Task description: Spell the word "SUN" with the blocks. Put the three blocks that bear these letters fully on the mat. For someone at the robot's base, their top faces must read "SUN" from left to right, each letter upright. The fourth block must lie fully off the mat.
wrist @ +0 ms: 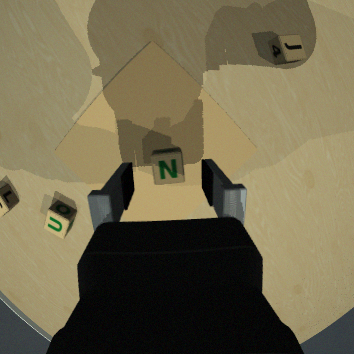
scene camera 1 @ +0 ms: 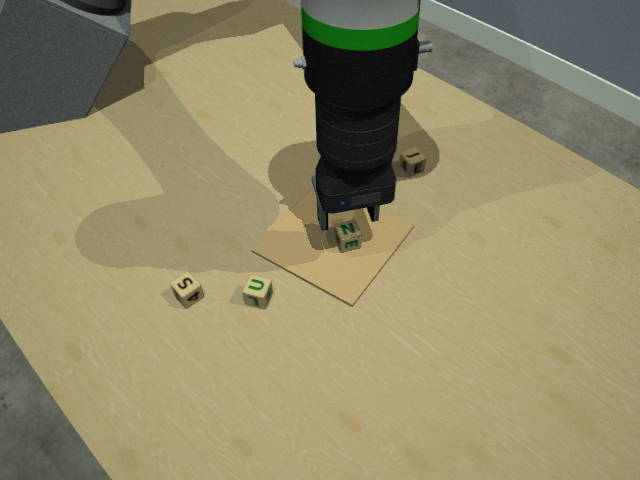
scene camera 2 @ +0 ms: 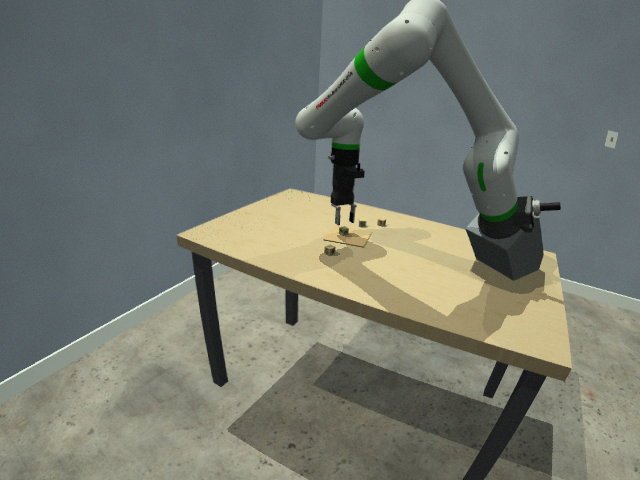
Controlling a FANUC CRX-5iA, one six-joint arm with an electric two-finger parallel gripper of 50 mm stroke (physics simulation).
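Observation:
My gripper (scene camera 1: 349,223) (scene camera 2: 345,222) (wrist: 166,174) is open and empty, fingers pointing down above the block with a green N on top (scene camera 1: 348,236) (scene camera 2: 343,230) (wrist: 168,167). That block sits on the mat (scene camera 1: 351,289) (scene camera 2: 333,238) (wrist: 150,65), between the fingers as seen in the wrist view. The block with a green U on top (scene camera 1: 257,291) (scene camera 2: 362,223) (wrist: 60,218) lies off the mat. The S block (scene camera 1: 187,290) (scene camera 2: 381,222) lies beyond it, cut off at the wrist view's left edge. The J block (scene camera 1: 413,162) (scene camera 2: 329,250) (wrist: 290,49) lies off the mat's opposite side.
The blocks and mat are on a wooden table (scene camera 1: 310,387) (scene camera 2: 258,232). The robot's grey base (scene camera 1: 51,67) (scene camera 2: 506,248) stands at one end of it. Arm shadows fall across the table, part of the mat and the J block. Walls rise behind the table.

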